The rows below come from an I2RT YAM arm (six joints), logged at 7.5 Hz.
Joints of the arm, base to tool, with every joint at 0 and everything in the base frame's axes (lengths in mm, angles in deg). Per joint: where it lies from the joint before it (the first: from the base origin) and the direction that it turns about. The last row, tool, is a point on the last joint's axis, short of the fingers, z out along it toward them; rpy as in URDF.
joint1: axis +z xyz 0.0 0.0 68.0
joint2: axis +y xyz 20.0 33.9 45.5
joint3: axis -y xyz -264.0 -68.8 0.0
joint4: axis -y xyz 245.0 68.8 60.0
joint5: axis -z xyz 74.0 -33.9 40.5
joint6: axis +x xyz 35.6 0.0 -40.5
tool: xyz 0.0 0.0 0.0 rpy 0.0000 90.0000 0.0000
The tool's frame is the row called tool.
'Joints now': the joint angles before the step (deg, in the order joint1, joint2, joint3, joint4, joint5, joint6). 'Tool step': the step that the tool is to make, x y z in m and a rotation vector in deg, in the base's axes. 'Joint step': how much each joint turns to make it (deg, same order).
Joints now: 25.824, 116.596, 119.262, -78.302, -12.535, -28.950
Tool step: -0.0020, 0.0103, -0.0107, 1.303, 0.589, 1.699
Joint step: 1.292, 0.000, -2.571, 2.616, -1.485, -0.040
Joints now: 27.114, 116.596, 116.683, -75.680, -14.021, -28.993
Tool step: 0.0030, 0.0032, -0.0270, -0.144, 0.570, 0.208
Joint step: 0.194, 0.033, -6.140, 5.606, -0.132, 0.019
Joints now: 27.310, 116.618, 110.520, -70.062, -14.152, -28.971
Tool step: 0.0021, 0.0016, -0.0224, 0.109, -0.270, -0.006
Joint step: 0.067, 0.010, -5.127, 5.442, 0.044, 0.066
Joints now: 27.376, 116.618, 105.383, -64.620, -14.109, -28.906
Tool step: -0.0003, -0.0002, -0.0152, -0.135, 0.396, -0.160
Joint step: -0.007, 0.027, -3.376, 3.030, -0.024, 0.168
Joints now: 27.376, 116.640, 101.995, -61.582, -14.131, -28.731
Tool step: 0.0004, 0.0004, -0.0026, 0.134, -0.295, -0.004
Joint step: 0.025, -0.002, -0.626, 0.955, 0.023, 0.025
